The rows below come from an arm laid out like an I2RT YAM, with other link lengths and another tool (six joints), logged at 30 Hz.
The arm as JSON. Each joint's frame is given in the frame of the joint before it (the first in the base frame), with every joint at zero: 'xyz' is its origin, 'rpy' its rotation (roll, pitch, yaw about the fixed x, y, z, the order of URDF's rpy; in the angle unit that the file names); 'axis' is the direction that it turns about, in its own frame. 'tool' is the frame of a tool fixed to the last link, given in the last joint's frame.
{
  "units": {
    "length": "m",
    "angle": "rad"
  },
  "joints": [
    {
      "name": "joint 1",
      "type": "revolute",
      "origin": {
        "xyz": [
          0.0,
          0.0,
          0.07
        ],
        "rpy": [
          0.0,
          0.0,
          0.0
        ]
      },
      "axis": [
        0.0,
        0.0,
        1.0
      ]
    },
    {
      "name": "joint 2",
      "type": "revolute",
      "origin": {
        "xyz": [
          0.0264,
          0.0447,
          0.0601
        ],
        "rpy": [
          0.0,
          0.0,
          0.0
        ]
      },
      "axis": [
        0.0,
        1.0,
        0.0
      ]
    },
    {
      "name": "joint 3",
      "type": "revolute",
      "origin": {
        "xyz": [
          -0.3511,
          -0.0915,
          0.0
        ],
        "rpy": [
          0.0,
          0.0,
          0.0
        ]
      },
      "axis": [
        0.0,
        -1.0,
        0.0
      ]
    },
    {
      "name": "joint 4",
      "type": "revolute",
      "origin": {
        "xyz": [
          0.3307,
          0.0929,
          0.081
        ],
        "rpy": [
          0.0,
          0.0,
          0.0
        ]
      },
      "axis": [
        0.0,
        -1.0,
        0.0
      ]
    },
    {
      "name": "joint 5",
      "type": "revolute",
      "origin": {
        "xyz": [
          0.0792,
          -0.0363,
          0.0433
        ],
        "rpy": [
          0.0,
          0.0,
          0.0
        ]
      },
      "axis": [
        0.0,
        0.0,
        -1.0
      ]
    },
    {
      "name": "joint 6",
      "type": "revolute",
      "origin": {
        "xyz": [
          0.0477,
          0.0,
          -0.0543
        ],
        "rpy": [
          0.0,
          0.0,
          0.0
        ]
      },
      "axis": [
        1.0,
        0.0,
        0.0
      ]
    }
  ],
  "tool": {
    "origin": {
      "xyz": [
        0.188,
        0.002,
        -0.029
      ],
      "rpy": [
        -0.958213,
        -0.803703,
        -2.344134
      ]
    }
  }
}
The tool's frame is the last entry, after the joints.
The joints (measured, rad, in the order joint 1, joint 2, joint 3, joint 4, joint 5, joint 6), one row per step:
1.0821, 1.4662, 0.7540, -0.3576, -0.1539, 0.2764
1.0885, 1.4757, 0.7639, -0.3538, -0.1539, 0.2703
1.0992, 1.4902, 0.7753, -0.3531, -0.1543, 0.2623
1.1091, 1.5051, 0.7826, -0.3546, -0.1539, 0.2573
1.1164, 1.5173, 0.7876, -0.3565, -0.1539, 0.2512
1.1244, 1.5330, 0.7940, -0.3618, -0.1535, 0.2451
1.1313, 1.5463, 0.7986, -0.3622, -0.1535, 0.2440
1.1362, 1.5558, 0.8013, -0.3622, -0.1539, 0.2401
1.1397, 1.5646, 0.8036, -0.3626, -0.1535, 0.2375
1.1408, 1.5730, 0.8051, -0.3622, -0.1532, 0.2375
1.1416, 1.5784, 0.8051, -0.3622, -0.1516, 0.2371
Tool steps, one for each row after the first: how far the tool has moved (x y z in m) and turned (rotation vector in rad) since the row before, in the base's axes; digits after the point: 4 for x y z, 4 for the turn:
-0.0002, 0.0049, 0.0009, 0.0032, -0.0050, 0.0117
-0.0023, 0.0049, -0.0008, -0.0026, -0.0025, 0.0178
-0.0031, 0.0025, -0.0030, -0.0087, 0.0013, 0.0140
-0.0026, 0.0013, -0.0030, -0.0086, 0.0011, 0.0126
-0.0031, 0.0007, -0.0042, -0.0137, 0.0031, 0.0132
-0.0025, 0.0014, -0.0034, -0.0083, 0.0034, 0.0079
-0.0019, 0.0008, -0.0027, -0.0062, 0.0014, 0.0085
-0.0013, 0.0003, -0.0026, -0.0065, 0.0014, 0.0056
-0.0004, 0.0000, -0.0027, -0.0060, 0.0025, 0.0010
-0.0002, -0.0006, -0.0022, -0.0055, 0.0008, 0.0005

